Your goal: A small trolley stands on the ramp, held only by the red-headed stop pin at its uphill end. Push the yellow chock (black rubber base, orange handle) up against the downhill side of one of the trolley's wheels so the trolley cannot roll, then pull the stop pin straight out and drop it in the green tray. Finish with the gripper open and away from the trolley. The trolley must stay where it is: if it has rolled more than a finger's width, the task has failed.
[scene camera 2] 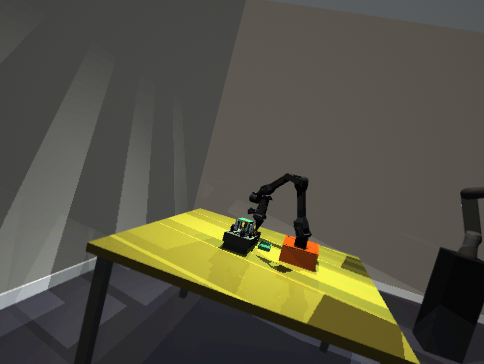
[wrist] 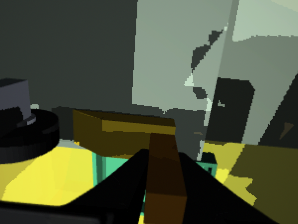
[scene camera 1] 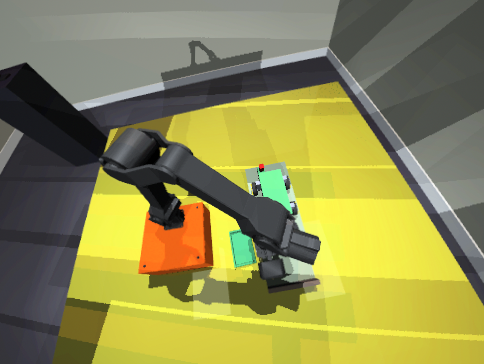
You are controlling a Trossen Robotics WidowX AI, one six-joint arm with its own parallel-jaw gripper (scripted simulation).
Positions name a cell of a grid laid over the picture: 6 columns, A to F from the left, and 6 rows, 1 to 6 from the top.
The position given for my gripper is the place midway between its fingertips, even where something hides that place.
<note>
My gripper (wrist: D5) carries a yellow chock. Further things: a trolley (scene camera 1: D4).
</note>
